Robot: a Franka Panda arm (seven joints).
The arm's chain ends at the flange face. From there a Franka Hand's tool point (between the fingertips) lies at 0.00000 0.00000 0.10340 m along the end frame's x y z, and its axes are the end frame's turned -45 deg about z.
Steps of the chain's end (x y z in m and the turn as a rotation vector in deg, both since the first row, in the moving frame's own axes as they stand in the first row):
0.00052, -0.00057, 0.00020, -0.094, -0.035, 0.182
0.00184, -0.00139, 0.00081, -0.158, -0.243, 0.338
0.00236, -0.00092, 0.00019, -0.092, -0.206, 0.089
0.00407, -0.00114, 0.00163, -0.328, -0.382, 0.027
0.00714, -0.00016, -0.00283, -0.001, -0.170, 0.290
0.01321, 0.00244, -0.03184, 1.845, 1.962, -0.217
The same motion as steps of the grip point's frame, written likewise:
0.00061, 0.00004, 0.00020, -0.042, -0.091, 0.182
0.00177, 0.00021, 0.00081, 0.060, -0.284, 0.338
0.00194, 0.00087, 0.00019, 0.081, -0.211, 0.089
0.00278, 0.00200, 0.00163, 0.038, -0.502, 0.027
0.00494, 0.00472, -0.00283, 0.120, -0.121, 0.290
0.01247, 0.01121, -0.03195, -0.083, 2.692, -0.217

